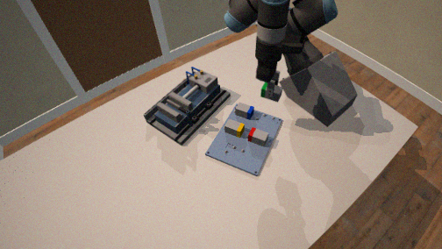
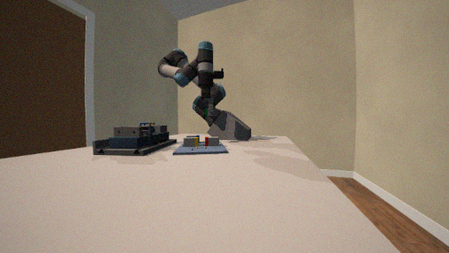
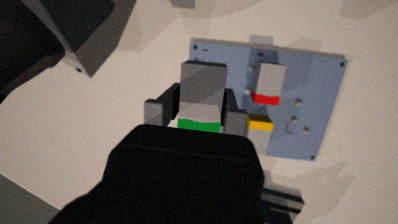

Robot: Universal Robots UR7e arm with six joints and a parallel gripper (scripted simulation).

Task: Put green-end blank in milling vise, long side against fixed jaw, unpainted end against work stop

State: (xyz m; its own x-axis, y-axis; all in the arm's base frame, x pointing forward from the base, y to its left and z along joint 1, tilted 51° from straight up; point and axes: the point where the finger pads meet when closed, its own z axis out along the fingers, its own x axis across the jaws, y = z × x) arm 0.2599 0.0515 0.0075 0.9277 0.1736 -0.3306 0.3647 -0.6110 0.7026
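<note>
Now: the fixed jaw 260 mm ahead of my hand, 230 mm to the right of it and 100 mm below it. Also, from my hand: blue-ended blank: 150 mm below, 80 mm to the right, 30 mm ahead; then green-end blank: 20 mm below; then red-ended blank: 150 mm below, 90 mm ahead, 30 mm to the left.
</note>
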